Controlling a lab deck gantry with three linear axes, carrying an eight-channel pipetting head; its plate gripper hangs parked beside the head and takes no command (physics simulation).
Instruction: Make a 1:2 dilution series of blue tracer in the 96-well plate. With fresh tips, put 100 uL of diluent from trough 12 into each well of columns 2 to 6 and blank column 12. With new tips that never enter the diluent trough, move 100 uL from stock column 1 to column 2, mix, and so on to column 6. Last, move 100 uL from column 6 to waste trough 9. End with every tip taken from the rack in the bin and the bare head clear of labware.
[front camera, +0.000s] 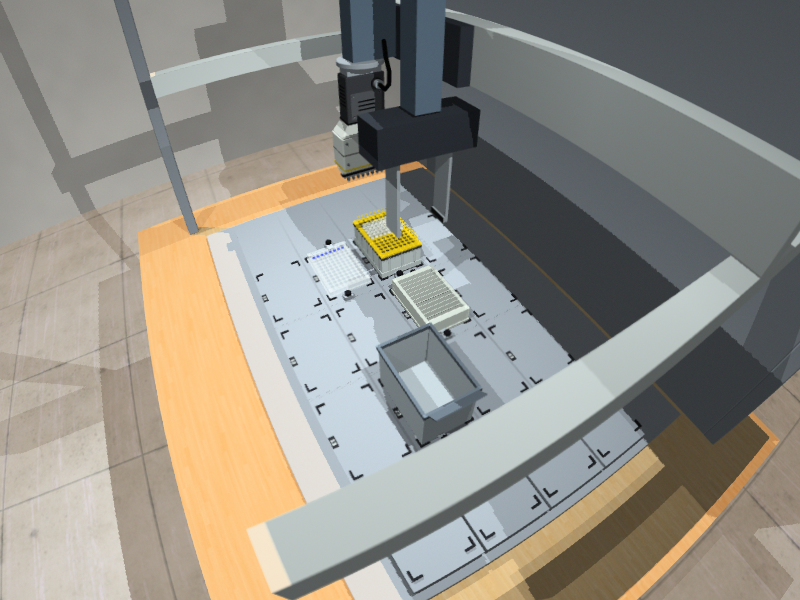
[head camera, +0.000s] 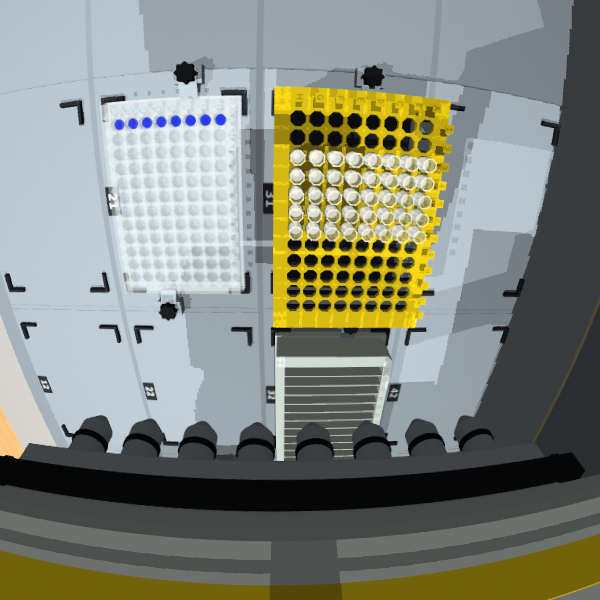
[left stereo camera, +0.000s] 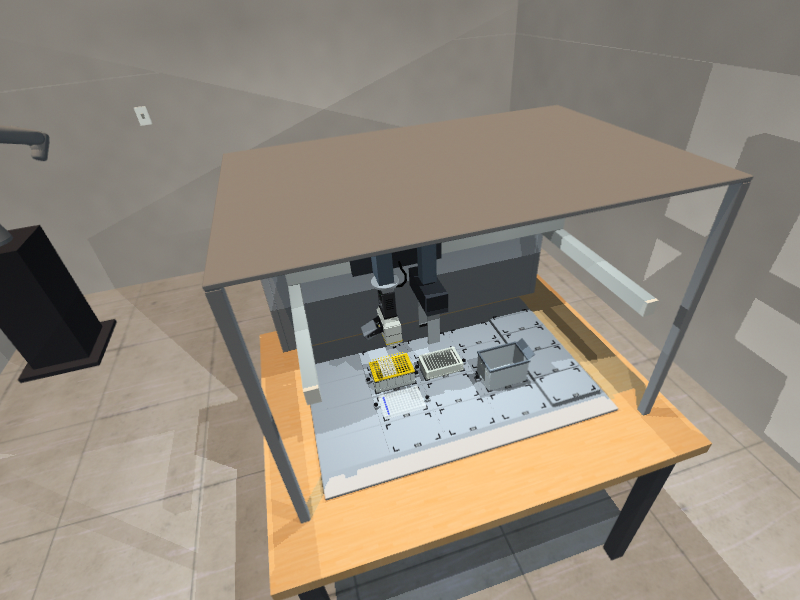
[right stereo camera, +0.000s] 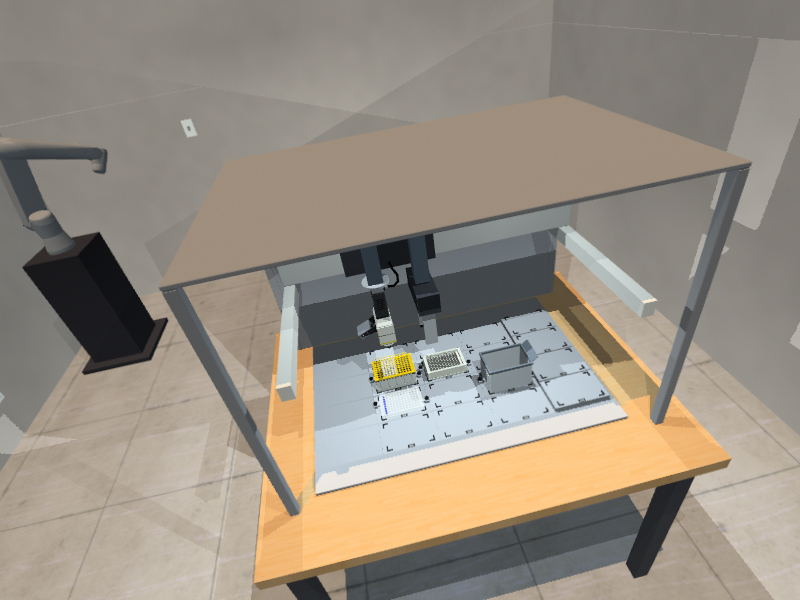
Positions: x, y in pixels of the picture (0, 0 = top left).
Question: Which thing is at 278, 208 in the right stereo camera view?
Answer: A brown roof panel.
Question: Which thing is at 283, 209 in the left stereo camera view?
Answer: A brown roof panel.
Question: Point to a dark back panel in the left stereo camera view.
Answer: At 489, 273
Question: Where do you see a dark back panel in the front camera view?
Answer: At 619, 252
